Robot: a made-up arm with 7 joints. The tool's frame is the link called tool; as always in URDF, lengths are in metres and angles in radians. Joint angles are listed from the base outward. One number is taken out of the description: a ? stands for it. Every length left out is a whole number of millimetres.
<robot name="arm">
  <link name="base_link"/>
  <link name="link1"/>
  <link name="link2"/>
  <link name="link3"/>
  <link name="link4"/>
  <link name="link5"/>
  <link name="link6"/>
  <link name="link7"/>
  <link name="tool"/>
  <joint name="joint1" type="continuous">
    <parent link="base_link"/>
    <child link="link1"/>
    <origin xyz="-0.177 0.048 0.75" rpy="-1.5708 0 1.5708"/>
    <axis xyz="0 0 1"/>
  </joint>
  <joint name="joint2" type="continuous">
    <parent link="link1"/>
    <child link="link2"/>
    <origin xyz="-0.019 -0.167 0" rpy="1.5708 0 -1.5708"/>
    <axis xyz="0 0 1"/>
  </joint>
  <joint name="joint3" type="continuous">
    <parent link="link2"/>
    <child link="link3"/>
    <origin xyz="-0.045 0.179 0" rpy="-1.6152 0.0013 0.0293"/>
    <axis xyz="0 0 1"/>
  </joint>
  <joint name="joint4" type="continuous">
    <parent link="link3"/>
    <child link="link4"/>
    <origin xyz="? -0.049 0" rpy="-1.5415 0 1.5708"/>
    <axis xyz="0 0 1"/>
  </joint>
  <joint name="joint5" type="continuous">
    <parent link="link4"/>
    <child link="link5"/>
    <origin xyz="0.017 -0.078 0" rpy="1.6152 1.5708 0"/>
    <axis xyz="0 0 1"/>
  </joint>
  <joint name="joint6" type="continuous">
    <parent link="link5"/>
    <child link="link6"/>
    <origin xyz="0.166 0.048 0" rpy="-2.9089 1.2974 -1.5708"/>
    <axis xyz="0 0 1"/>
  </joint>
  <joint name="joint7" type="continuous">
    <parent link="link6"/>
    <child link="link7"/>
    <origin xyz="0.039 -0.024 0" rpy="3.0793 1.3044 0"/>
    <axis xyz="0 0 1"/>
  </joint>
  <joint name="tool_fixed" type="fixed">
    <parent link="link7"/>
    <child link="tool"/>
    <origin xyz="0.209 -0.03 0" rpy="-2.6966 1.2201 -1.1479"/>
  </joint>
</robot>
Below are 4 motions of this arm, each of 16 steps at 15 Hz.
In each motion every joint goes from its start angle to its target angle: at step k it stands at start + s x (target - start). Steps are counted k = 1, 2, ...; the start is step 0. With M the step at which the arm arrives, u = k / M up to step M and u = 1 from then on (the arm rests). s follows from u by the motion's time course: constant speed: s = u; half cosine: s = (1 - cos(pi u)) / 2; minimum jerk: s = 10 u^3 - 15 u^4 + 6 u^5.
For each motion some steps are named. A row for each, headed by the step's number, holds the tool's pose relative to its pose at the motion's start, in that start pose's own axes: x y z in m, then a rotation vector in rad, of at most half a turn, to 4 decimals.
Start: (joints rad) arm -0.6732 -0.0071 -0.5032 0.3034 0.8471 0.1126 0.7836
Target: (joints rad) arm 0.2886 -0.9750 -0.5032 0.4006 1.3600 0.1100 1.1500
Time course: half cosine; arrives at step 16
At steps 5, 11, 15, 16:
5: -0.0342 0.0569 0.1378 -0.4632 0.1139 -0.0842
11: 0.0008 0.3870 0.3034 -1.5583 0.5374 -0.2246
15: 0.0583 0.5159 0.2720 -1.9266 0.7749 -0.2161
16: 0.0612 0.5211 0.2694 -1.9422 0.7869 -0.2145

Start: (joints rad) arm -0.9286 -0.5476 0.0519 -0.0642 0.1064 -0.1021 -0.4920
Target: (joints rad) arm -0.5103 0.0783 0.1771 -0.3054 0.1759 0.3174 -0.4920
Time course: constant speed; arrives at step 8
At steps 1, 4, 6, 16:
1: 0.0025 0.0047 -0.0155 -0.0621 -0.0208 0.0011
4: 0.0171 0.0103 -0.0547 -0.2682 -0.0776 -0.0192
6: 0.0310 0.0077 -0.0730 -0.4175 -0.1130 -0.0537
16: 0.0466 0.0015 -0.0840 -0.5720 -0.1491 -0.1052

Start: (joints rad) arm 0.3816 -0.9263 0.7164 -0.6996 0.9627 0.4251 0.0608
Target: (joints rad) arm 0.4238 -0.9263 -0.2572 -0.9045 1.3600 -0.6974 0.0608
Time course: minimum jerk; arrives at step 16
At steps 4, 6, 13, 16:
4: -0.0077 0.0013 0.0002 0.0398 -0.1723 -0.0120
6: -0.0248 0.0038 -0.0031 0.1100 -0.4557 -0.0552
13: -0.1111 0.0465 -0.0688 0.3613 -1.4839 -0.5291
16: -0.1164 0.0534 -0.0757 0.3728 -1.5486 -0.5832

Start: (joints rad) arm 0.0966 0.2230 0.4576 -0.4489 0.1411 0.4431 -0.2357
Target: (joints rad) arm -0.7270 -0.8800 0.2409 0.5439 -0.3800 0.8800 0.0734
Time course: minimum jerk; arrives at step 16
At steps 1, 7, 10, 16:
1: -0.0002 -0.0004 -0.0002 0.0036 0.0025 0.0010
7: -0.0284 -0.0633 -0.0402 0.5498 0.4712 0.2070
10: -0.0376 -0.1254 -0.0708 0.9024 0.9351 0.4208
16: -0.0253 -0.1825 -0.0895 1.0815 1.3129 0.5794

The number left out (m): -0.063
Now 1 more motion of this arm.
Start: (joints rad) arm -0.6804 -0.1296 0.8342 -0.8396 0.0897 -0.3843 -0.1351
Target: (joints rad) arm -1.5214 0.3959 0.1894 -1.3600 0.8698 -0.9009 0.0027
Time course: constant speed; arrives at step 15
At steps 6, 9, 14, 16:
6: -0.0466 0.0033 -0.0846 -0.0811 -0.8040 0.0980
9: -0.0727 0.0191 -0.1472 -0.1444 -1.2305 0.0434
14: -0.0814 0.0814 -0.2834 -0.3065 -1.9192 -0.2308
16: -0.0737 0.1005 -0.3120 -0.3509 -2.0459 -0.3158

